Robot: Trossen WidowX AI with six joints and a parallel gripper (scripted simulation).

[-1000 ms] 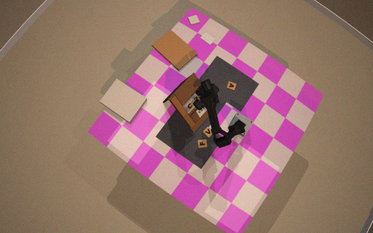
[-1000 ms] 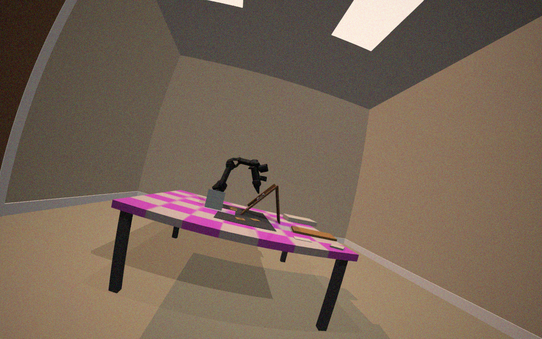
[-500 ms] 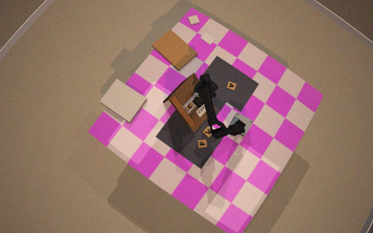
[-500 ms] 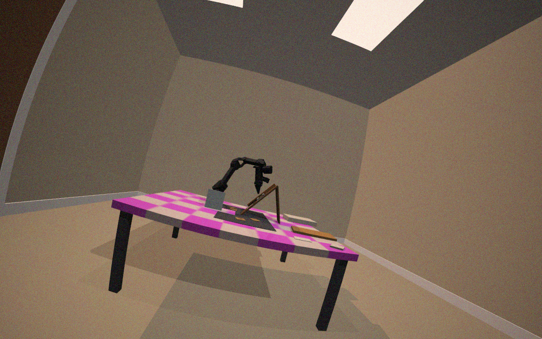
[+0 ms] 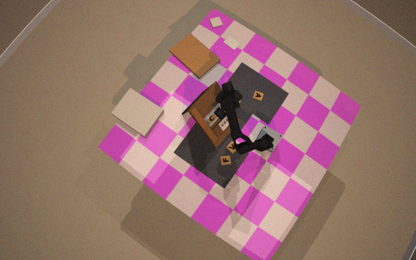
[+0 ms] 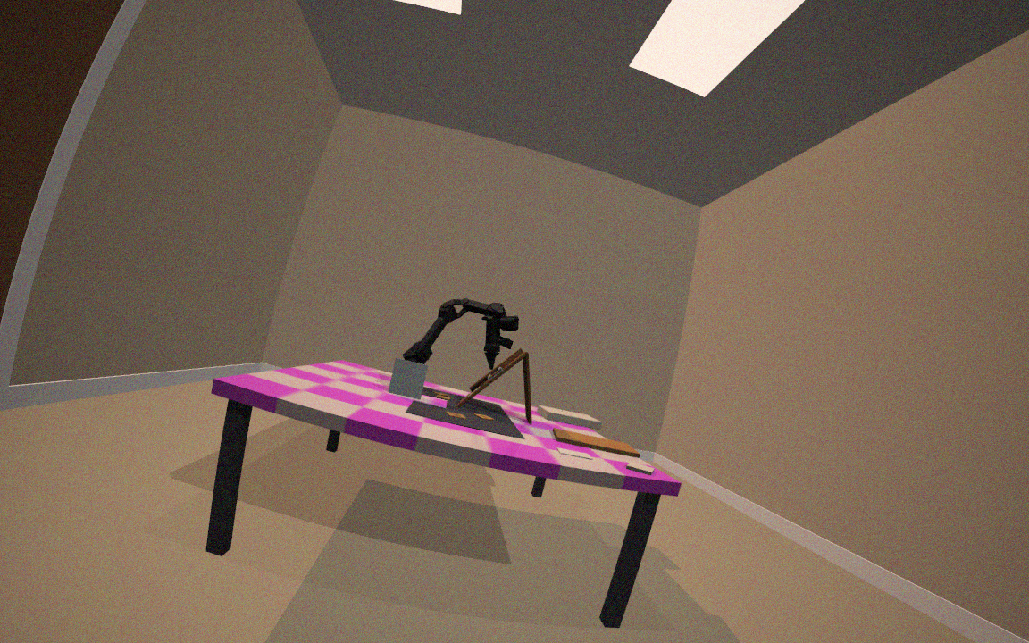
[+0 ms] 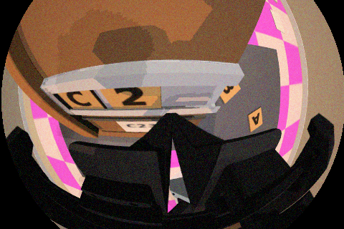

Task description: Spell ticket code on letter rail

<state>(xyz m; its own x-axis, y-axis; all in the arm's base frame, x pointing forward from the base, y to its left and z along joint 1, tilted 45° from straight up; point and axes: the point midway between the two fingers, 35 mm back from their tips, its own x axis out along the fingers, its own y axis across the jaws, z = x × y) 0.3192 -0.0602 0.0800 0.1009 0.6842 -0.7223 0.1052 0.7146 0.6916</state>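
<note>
My gripper tip is now 3 cm to the right of the 2 tile, 2 cm short of it and 1 cm above it. From my gripper tip the other things lie so: c tile 10 cm to the left, 3 cm ahead, 1 cm below; white ticket 10 cm below, 5 cm to the left, 4 cm behind; 3 tile 17 cm below, 15 cm to the right.
</note>
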